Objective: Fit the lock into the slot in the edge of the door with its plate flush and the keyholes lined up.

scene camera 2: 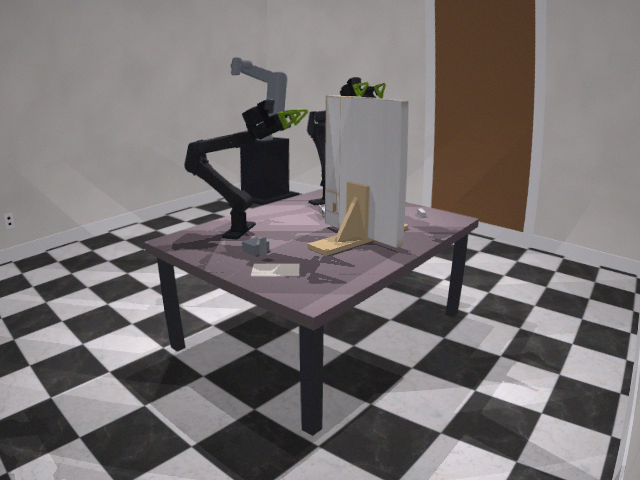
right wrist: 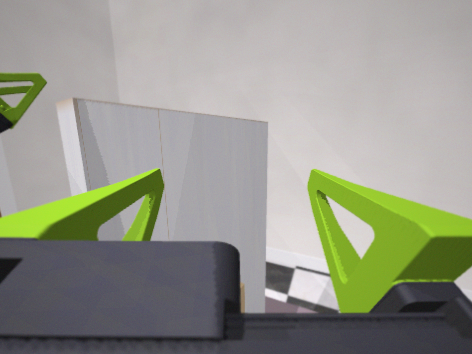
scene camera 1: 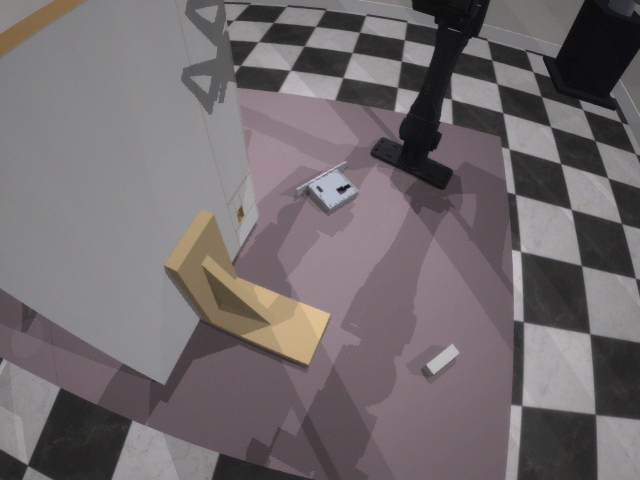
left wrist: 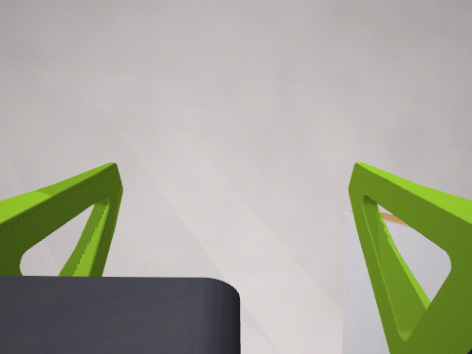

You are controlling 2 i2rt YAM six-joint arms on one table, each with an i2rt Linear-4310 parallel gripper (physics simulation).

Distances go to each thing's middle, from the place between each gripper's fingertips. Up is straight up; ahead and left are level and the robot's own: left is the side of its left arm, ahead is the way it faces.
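My left gripper, relative to the white door [scene camera 1: 126,126], is 320 mm above it, 250 mm to the left of it and 110 mm short of it. Counted from my left hand, the lock [scene camera 1: 325,188] is far below, a fair way behind and a little to the right. The tan wooden bracket [scene camera 1: 200,264], counted from my left hand too, is far below, far to the right and a fair way ahead.
My right hand, relative to the white door, is 21 cm above it, 18 cm short of it and 13 cm to the right of it. Counted from my right hand, the lock is far below, far to the left and a fair way behind, whereas the tan wooden bracket is far below, a fair way ahead and a fair way to the left.
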